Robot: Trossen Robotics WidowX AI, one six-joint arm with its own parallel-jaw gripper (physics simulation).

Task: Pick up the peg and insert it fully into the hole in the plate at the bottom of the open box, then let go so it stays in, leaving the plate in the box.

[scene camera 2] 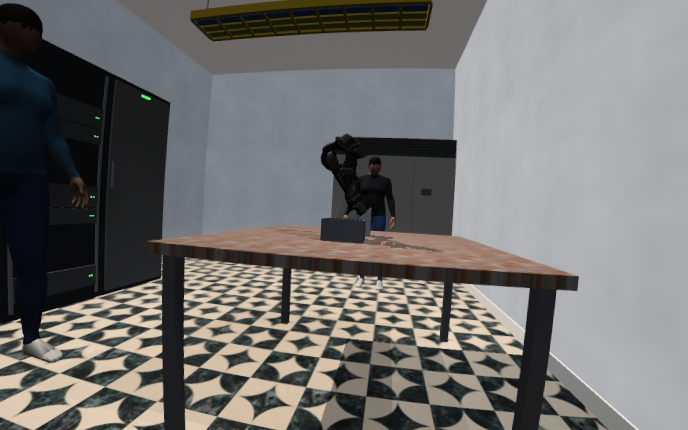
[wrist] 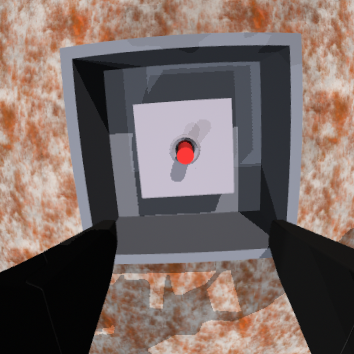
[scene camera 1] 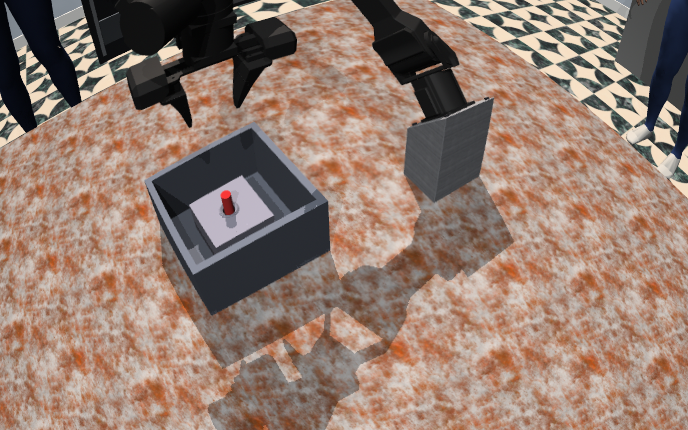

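A red peg stands upright in the hole of the pale square plate, with its upper part showing above the plate. How deep it sits in the hole is hidden. The plate lies on the floor of the open dark grey box. My gripper is open and empty. In scene camera 1 its fingertips hang above and behind the box, apart from the peg. In scene camera 2 the fingers are too small to make out.
A grey block-like panel on a black arm part stands right of the box in scene camera 1. The box walls rise around the plate on all sides. The box stands on the mottled orange and white table. People stand beyond the table.
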